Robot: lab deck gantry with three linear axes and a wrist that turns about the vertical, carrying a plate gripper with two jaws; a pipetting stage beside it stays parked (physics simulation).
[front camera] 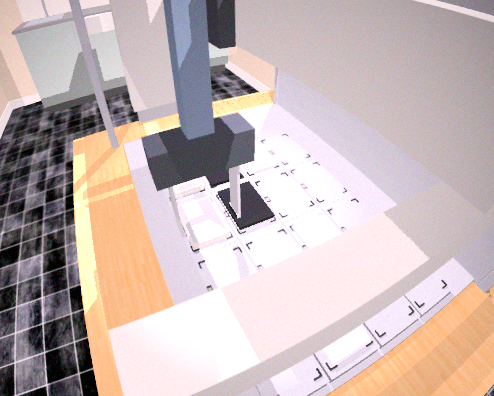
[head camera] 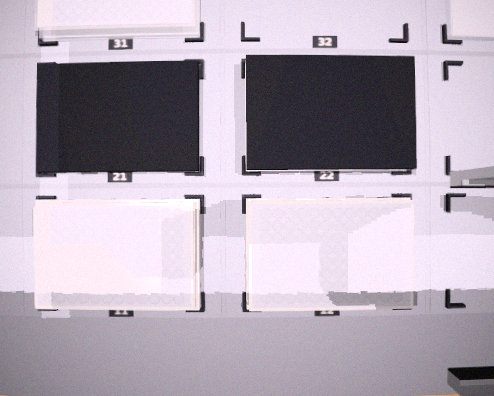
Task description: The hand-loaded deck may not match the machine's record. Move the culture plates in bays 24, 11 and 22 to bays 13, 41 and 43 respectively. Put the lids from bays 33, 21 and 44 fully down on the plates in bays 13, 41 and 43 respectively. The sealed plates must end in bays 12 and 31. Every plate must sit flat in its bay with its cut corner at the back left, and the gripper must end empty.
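Pixels of known places: gripper, fingertip midpoint: (front camera: 208, 220) (head camera: 480, 278); robot's base, origin of the base link: (head camera: 43, 305).
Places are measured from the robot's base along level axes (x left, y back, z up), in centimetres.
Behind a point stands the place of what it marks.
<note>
My gripper (front camera: 210, 226) @(x 4.1, y -29.4, z 7.5 cm) is open and low, its two jaws on either side of the clear, pale-rimmed plate (front camera: 207, 222) @(x 5.1, y -24.4, z 1.4 cm) (head camera: 330, 255) @(x 4.3, y -22.7, z 1.4 cm) in bay 12. The gripper does not show in the head view. A second clear plate (front camera: 192, 189) @(x 5.7, y -12.5, z 1.1 cm) (head camera: 117, 255) @(x 4.4, y -6.8, z 1.4 cm) sits in bay 11; its right edge looks layered in the head view. A black rectangular piece (front camera: 225, 177) @(x 14.9, y -11.7, z 0.8 cm) (head camera: 120, 117) @(x 14.9, y -6.8, z 0.8 cm) covers bay 21. Another black piece (front camera: 255, 207) @(x 16.4, y -25.3, z 1.7 cm) (head camera: 330, 112) @(x 14.9, y -22.7, z 1.7 cm) sits over a pale edge in bay 22. A pale plate (head camera: 117, 12) @(x 22.8, y -6.7, z 1.4 cm) with a layered lower edge shows partly in bay 31. Cut corners are not clear.
Bay 32 (head camera: 325, 42) @(x 21.0, y -22.8, z 0.0 cm) shows part of its corner marks. A pale piece (head camera: 472, 17) @(x 22.9, y -34.5, z 0.8 cm) is cut off at the upper right. A black-topped block (head camera: 472, 375) @(x -0.9, y -28.4, z 8.3 cm) shows at the lower right. A broad pale panel (front camera: 320, 270) @(x -0.9, y -61.7, z 40.0 cm) crosses the front; a pale plate (front camera: 347, 345) @(x 14.7, y -60.5, z 2.9 cm) sits beyond its lower edge.
</note>
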